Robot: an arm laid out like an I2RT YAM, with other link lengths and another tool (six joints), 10 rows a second.
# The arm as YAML. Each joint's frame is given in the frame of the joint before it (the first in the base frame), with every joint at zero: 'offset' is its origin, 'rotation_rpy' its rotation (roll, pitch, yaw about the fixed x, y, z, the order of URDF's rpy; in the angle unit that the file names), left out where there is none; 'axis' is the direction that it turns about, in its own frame. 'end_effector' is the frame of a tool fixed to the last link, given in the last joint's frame.
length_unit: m
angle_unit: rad
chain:
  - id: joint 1
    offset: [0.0, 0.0, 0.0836]
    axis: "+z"
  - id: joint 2
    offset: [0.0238, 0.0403, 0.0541]
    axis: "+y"
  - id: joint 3
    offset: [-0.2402, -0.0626, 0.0]
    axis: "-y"
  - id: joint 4
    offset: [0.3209, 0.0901, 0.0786]
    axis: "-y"
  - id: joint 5
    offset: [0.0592, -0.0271, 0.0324]
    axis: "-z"
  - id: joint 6
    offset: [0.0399, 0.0, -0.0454]
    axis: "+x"
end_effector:
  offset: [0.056, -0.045, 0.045]
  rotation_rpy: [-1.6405, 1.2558, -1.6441]
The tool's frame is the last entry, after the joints.
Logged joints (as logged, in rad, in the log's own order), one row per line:
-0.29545, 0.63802, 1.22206, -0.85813, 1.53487, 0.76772
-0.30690, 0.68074, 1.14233, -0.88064, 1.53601, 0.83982
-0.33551, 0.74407, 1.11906, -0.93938, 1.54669, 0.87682
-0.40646, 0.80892, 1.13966, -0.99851, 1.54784, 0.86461
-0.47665, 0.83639, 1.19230, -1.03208, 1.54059, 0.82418
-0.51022, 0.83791, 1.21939, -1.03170, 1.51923, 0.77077
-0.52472, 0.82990, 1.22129, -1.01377, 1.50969, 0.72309
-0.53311, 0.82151, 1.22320, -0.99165, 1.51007, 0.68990
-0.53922, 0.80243, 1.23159, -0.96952, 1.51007, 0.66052
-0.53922, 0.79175, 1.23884, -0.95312, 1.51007, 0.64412
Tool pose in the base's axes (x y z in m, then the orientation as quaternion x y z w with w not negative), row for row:
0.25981, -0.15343, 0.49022, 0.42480, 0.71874, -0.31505, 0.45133
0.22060, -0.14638, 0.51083, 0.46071, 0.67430, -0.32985, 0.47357
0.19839, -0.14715, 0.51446, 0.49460, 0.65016, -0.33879, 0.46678
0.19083, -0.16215, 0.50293, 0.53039, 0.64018, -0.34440, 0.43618
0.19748, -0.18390, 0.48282, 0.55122, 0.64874, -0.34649, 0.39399
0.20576, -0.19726, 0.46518, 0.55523, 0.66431, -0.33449, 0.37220
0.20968, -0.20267, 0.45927, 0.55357, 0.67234, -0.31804, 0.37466
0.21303, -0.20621, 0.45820, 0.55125, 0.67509, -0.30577, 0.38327
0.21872, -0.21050, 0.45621, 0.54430, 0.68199, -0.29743, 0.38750
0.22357, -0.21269, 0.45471, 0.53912, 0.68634, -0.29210, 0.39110
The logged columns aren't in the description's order. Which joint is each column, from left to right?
Columns, left to right: joint 1, joint 6, joint 2, joint 4, joint 3, joint 5.
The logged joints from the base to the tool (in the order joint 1, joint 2, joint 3, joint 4, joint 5, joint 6), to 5 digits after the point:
-0.29545, 1.22206, 1.53487, -0.85813, 0.76772, 0.63802
-0.30690, 1.14233, 1.53601, -0.88064, 0.83982, 0.68074
-0.33551, 1.11906, 1.54669, -0.93938, 0.87682, 0.74407
-0.40646, 1.13966, 1.54784, -0.99851, 0.86461, 0.80892
-0.47665, 1.19230, 1.54059, -1.03208, 0.82418, 0.83639
-0.51022, 1.21939, 1.51923, -1.03170, 0.77077, 0.83791
-0.52472, 1.22129, 1.50969, -1.01377, 0.72309, 0.82990
-0.53311, 1.22320, 1.51007, -0.99165, 0.68990, 0.82151
-0.53922, 1.23159, 1.51007, -0.96952, 0.66052, 0.80243
-0.53922, 1.23884, 1.51007, -0.95312, 0.64412, 0.79175

